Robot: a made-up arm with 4 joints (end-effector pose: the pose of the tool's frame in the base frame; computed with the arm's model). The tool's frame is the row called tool. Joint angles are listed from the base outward.
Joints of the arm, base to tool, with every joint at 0 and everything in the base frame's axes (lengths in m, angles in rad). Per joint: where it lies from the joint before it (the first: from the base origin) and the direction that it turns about. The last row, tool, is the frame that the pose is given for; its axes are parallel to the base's.
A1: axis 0 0 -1 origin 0.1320 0.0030 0.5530
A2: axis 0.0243 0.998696 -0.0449 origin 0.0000 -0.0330 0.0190
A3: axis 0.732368 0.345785 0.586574 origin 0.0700 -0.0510 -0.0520
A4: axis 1 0 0 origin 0.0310 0.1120 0.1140
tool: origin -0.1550 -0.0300 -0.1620
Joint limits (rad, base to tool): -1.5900..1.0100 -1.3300..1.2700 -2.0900..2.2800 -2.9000..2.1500
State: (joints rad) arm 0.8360 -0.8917 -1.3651 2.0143
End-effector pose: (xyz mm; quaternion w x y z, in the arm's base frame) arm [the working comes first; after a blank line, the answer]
Working (the frame after each row of the table, in the pose's form):
after A1: 132.0 3.0 553.0 0.9139 0.0000 0.0000 -0.4059
after A2: 107.5 -19.1 572.0 0.8324 -0.1844 -0.3893 -0.3486
after A3: 129.4 -114.9 595.5 0.3469 -0.4596 -0.3909 -0.7181
after A4: 259.3 -69.7 682.5 0.5738 0.0477 -0.8159 -0.0532

464.5 -83.1 588.3 0.5738 0.0477 -0.8159 -0.0532
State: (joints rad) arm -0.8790 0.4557 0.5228 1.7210
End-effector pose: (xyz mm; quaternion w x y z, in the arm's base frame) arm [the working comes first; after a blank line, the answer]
Working (the frame after each row of the table, in the pose's form):
after A1: 132.0 3.0 553.0 0.9050 0.0000 0.0000 0.4255
after A2: 157.4 -18.1 572.0 0.8859 -0.0910 0.2065 0.4053
after A3: 221.8 -20.9 494.2 0.7931 0.0748 0.3691 0.4786
after A4: 226.2 90.5 612.8 0.4604 0.6501 0.6036 0.0322

65.0 50.4 766.3 0.4604 0.6501 0.6036 0.0322
